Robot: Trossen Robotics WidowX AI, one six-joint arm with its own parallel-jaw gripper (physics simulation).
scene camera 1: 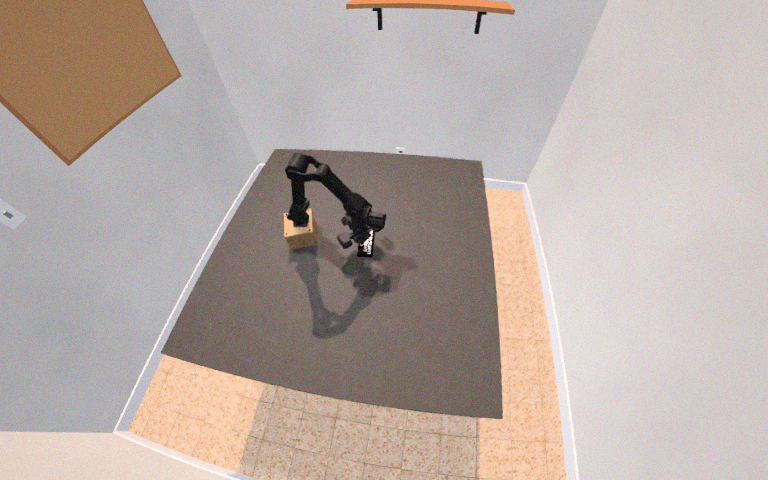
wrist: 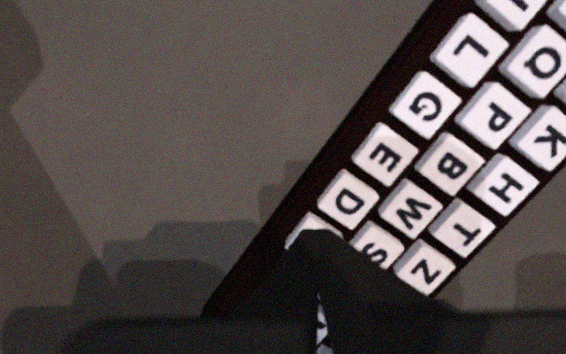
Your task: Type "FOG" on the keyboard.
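Pixels of known places: gripper, fingertip midpoint: (scene camera 1: 361, 243) (wrist: 314, 241); arm's base, link origin: (scene camera 1: 301, 220).
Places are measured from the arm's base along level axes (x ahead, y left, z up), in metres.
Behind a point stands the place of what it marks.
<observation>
The small dark keyboard (scene camera 1: 363, 254) @[x 0.273, y -0.120, z -0.091 m] (wrist: 372, 107) @[x 0.253, y -0.024, z -0.091 m] has white lettered keys and lies under the arm, running diagonally in the wrist view. In that view the G key (wrist: 425, 105) @[x 0.264, y -0.015, z -0.085 m] is up and to the right of the fingertips, followed down the row by the E key (wrist: 385, 154) @[x 0.263, y -0.033, z -0.085 m], the D key (wrist: 348, 199) @[x 0.263, y -0.051, z -0.085 m] and a partly covered key (wrist: 309, 227) @[x 0.258, y -0.066, z -0.085 m] whose letter is hidden. No O key shows in the wrist view. My gripper (scene camera 1: 359, 240) @[x 0.262, y -0.069, z -0.085 m] (wrist: 314, 241) @[x 0.262, y -0.069, z -0.085 m] is shut and empty, its dark fingertips overlapping that covered key. Whether they touch it is unclear.
The keyboard lies on the large dark table top (scene camera 1: 430, 339) @[x 0.532, y -0.482, z -0.103 m]. The arm stands on a wooden block (scene camera 1: 299, 237) @[x -0.003, y -0.070, z -0.030 m] left of the keyboard in the scene view. The arm's shadow falls across the table. A wooden shelf (scene camera 1: 430, 6) and a brown board (scene camera 1: 84, 73) are on the walls.
</observation>
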